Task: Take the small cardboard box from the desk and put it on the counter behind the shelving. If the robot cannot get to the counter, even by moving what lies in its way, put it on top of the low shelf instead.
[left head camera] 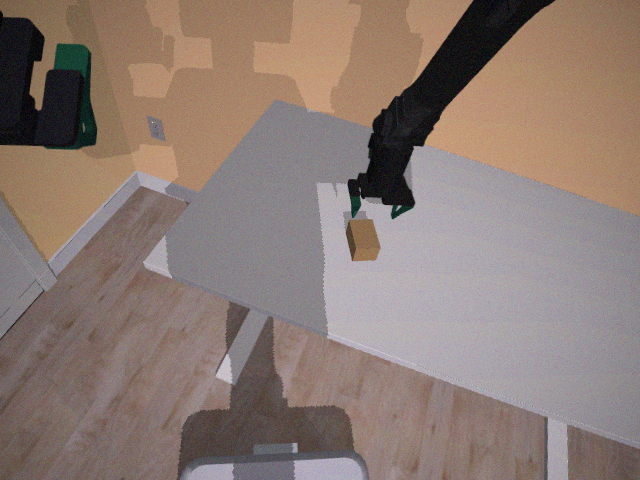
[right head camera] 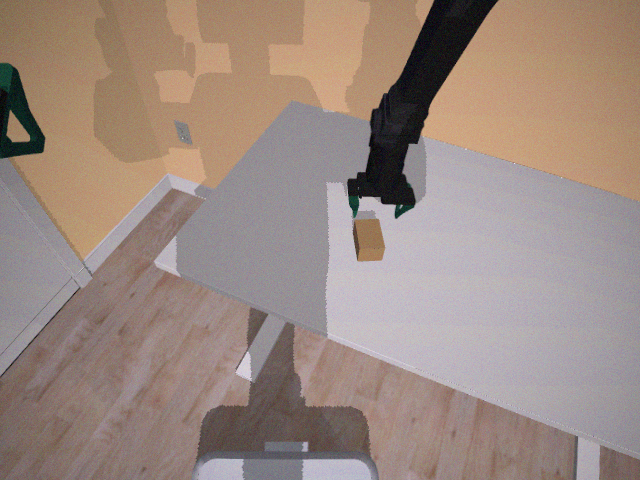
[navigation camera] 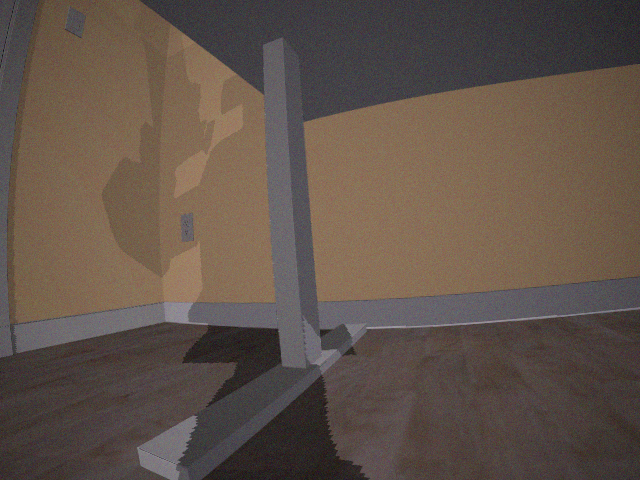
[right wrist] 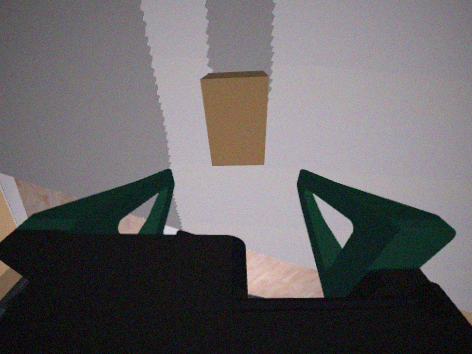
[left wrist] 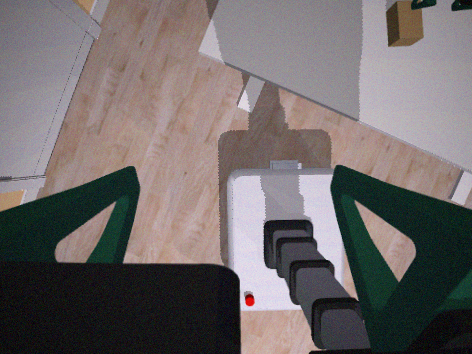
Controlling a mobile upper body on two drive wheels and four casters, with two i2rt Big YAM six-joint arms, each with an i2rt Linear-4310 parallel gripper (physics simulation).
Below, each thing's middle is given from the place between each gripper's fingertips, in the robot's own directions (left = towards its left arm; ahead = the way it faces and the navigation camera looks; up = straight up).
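Labels:
Small cardboard box [left head camera: 363, 242]: my right hand 1 cm short of it, 10 cm above it.
Small cardboard box: 340 mm ahead of my left hand, 420 mm to the right of it, 540 mm below it.

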